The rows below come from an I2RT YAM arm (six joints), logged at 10 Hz.
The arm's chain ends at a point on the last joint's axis. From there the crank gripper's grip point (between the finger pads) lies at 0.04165 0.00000 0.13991 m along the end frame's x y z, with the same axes.
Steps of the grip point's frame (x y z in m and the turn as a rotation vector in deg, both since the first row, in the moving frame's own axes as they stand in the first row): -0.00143 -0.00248 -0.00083 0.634 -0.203 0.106; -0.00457 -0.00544 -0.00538 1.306 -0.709 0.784; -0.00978 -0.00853 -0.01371 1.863 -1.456 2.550; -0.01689 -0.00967 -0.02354 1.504 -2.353 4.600; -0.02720 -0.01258 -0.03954 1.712 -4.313 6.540; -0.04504 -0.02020 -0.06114 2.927 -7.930 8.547; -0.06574 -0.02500 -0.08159 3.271 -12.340 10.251
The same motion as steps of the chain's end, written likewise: -0.00094 -0.00101 -0.00097 0.634 -0.203 0.106; -0.00285 -0.00280 -0.00585 1.306 -0.709 0.784; -0.00627 -0.00574 -0.01468 1.863 -1.456 2.550; -0.01113 -0.00909 -0.02513 1.504 -2.353 4.600; -0.01655 -0.01250 -0.04228 1.712 -4.313 6.540; -0.02549 -0.01769 -0.06550 2.927 -7.930 8.547; -0.03510 -0.02154 -0.08720 3.271 -12.340 10.251
